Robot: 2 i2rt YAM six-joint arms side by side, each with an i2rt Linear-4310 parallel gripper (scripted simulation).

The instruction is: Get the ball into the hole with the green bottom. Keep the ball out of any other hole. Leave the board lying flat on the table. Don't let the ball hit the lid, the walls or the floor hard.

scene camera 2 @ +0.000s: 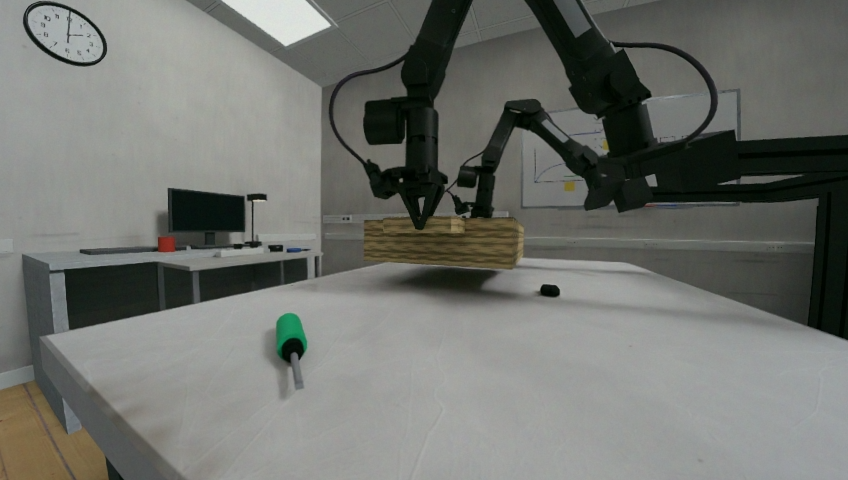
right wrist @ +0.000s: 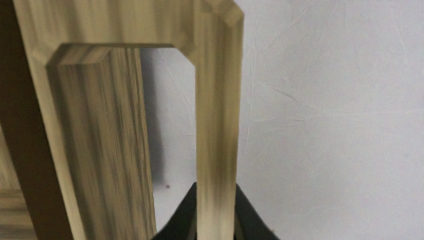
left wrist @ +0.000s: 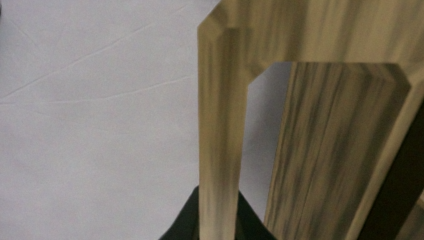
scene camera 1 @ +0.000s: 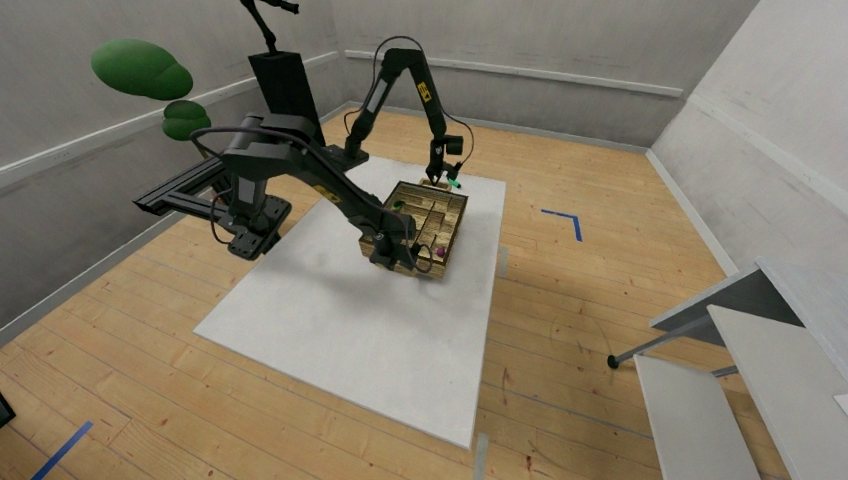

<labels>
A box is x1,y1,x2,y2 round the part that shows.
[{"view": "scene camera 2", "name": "my left gripper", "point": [421,229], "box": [364,137,447,229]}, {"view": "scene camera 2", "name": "wooden maze board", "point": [497,243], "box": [364,216,523,269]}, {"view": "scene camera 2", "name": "green-handled screwdriver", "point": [291,341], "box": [276,313,306,390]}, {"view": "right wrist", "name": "my right gripper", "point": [215,191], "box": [151,182,279,239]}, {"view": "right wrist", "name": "wooden maze board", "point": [82,157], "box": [0,0,244,239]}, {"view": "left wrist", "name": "my left gripper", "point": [216,195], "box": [158,185,277,239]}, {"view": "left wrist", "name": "wooden maze board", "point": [342,158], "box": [197,0,423,239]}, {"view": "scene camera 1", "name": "wooden maze board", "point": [438,213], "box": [358,178,468,279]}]
</labels>
